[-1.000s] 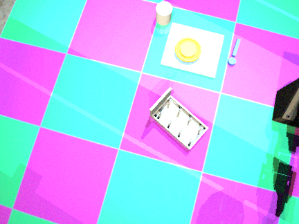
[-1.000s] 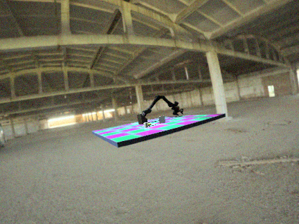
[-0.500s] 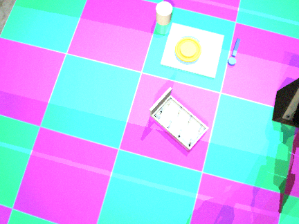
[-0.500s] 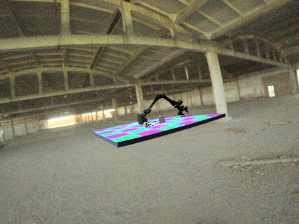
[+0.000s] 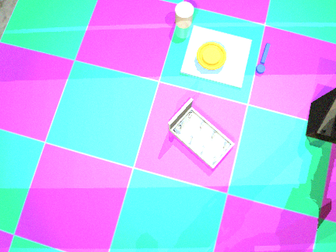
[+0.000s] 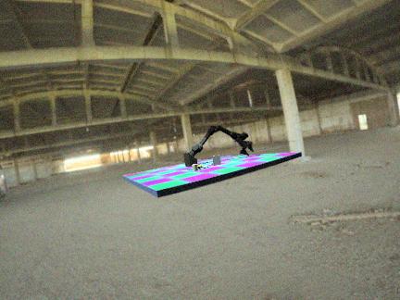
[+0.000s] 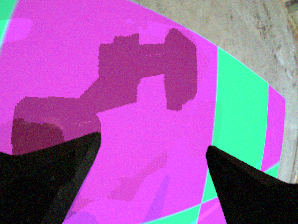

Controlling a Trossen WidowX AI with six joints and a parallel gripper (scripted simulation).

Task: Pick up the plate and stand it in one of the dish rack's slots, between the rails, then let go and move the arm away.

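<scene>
The yellow plate is 9 cm behind my gripper tip, 61 cm to the right of it and 1 cm below it. Round my gripper tip: white dish rack: 8 cm behind, 41 cm to the right; pale blue mat: 10 cm behind, 62 cm to the right, 2 cm below; cream cylinder: 1 cm behind, 70 cm to the right.
</scene>
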